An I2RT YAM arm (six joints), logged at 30 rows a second.
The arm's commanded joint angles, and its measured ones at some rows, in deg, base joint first. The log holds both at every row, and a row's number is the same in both.
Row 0, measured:
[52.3, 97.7, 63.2, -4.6, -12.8, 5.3]
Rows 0 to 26, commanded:
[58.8, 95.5, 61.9, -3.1, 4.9, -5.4]
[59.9, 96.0, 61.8, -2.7, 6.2, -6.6]
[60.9, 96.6, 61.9, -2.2, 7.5, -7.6]
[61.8, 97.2, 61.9, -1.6, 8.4, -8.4]
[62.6, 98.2, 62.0, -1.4, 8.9, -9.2]
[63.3, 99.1, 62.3, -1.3, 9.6, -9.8]
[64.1, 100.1, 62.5, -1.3, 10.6, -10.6]
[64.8, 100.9, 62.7, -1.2, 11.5, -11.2]
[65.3, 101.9, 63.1, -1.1, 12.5, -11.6]
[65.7, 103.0, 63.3, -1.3, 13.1, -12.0]
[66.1, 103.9, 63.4, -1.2, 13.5, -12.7]
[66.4, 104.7, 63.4, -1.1, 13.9, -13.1]
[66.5, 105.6, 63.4, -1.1, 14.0, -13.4]
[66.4, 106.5, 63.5, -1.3, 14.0, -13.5]
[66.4, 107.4, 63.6, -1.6, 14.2, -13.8]
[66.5, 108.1, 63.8, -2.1, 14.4, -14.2]
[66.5, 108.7, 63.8, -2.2, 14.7, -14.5]
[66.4, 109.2, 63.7, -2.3, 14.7, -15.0]
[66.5, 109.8, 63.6, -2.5, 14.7, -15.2]
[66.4, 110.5, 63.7, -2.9, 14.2, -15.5]
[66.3, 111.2, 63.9, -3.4, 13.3, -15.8]
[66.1, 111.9, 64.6, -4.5, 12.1, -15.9]
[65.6, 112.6, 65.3, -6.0, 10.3, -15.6]
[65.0, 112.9, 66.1, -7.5, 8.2, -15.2]
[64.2, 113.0, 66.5, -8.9, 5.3, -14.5]
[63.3, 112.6, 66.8, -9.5, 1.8, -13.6]
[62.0, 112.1, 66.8, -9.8, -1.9, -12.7]
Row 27, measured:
[65.2, 109.5, 66.0, -3.6, 13.5, -15.7]
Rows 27 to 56, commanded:
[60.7, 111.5, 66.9, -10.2, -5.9, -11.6]
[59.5, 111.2, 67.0, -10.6, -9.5, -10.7]
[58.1, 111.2, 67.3, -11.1, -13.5, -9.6]
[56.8, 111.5, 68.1, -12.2, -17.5, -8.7]
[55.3, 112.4, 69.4, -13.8, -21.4, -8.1]
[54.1, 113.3, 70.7, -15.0, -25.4, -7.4]
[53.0, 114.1, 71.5, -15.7, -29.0, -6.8]
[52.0, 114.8, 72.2, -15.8, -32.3, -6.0]
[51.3, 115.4, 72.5, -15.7, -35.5, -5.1]
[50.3, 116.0, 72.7, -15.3, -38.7, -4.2]
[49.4, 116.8, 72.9, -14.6, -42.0, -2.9]
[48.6, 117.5, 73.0, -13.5, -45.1, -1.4]
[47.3, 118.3, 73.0, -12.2, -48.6, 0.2]
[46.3, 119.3, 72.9, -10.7, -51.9, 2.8]
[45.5, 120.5, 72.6, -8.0, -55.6, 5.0]
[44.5, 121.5, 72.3, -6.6, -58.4, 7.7]
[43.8, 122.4, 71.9, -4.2, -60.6, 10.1]
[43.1, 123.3, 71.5, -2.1, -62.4, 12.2]
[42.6, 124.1, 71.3, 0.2, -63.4, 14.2]
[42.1, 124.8, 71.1, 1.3, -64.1, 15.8]
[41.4, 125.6, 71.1, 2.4, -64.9, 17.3]
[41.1, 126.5, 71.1, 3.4, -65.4, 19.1]
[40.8, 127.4, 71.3, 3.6, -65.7, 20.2]
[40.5, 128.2, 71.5, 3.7, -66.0, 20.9]
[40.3, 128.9, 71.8, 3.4, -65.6, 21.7]
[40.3, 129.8, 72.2, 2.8, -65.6, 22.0]
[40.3, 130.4, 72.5, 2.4, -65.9, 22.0]
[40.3, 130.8, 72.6, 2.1, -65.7, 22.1]
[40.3, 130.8, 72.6, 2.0, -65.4, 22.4]
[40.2, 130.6, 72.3, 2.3, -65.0, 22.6]
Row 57, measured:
[39.7, 127.7, 73.2, 5.8, -67.3, 19.8]
